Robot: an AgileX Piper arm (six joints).
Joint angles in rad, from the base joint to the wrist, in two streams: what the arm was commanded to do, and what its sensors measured. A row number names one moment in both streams.
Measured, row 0:
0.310, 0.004, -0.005, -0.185, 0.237, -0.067
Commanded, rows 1 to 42:
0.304, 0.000, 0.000, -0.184, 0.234, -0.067
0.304, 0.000, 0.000, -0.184, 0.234, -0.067
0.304, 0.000, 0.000, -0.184, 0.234, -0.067
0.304, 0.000, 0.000, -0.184, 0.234, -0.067
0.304, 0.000, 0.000, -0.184, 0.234, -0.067
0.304, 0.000, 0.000, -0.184, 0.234, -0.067
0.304, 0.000, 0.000, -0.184, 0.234, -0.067
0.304, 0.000, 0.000, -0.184, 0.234, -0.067
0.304, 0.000, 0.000, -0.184, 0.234, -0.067
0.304, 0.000, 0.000, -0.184, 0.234, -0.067
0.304, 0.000, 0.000, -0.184, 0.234, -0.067
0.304, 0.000, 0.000, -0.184, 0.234, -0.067
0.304, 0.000, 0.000, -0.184, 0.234, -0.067
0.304, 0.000, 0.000, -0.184, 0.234, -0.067
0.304, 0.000, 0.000, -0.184, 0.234, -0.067
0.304, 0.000, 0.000, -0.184, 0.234, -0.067
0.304, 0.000, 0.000, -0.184, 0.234, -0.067
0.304, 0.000, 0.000, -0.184, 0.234, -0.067
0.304, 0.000, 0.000, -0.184, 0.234, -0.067
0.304, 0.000, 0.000, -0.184, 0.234, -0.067
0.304, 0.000, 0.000, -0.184, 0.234, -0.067
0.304, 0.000, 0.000, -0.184, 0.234, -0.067
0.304, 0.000, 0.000, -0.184, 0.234, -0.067
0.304, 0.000, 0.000, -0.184, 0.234, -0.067
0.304, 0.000, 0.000, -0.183, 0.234, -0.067
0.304, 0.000, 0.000, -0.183, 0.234, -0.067
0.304, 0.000, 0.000, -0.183, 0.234, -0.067
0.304, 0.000, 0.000, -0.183, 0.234, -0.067
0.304, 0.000, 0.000, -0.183, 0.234, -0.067
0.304, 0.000, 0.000, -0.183, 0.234, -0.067
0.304, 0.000, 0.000, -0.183, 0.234, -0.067
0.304, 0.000, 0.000, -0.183, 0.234, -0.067
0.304, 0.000, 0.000, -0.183, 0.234, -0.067
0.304, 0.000, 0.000, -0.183, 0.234, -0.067
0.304, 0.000, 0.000, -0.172, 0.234, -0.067
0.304, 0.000, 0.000, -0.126, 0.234, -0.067
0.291, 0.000, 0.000, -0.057, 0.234, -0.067
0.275, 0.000, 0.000, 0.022, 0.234, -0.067
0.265, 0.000, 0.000, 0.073, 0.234, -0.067
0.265, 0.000, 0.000, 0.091, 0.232, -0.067
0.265, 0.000, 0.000, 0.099, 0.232, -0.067
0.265, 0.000, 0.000, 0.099, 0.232, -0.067
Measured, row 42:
0.274, 0.004, -0.005, 0.039, 0.237, -0.067
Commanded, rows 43 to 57:
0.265, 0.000, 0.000, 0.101, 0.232, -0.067
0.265, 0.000, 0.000, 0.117, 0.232, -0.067
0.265, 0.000, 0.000, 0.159, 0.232, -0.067
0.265, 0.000, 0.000, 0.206, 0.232, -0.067
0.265, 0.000, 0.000, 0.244, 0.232, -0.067
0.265, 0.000, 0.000, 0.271, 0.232, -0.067
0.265, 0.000, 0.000, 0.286, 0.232, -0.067
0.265, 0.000, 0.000, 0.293, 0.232, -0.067
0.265, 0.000, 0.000, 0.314, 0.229, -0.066
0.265, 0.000, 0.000, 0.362, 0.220, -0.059
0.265, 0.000, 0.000, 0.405, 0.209, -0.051
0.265, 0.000, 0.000, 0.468, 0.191, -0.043
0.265, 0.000, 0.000, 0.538, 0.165, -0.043
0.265, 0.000, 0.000, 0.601, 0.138, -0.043
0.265, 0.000, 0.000, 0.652, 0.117, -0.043
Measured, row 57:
0.269, 0.004, -0.005, 0.454, 0.207, -0.051
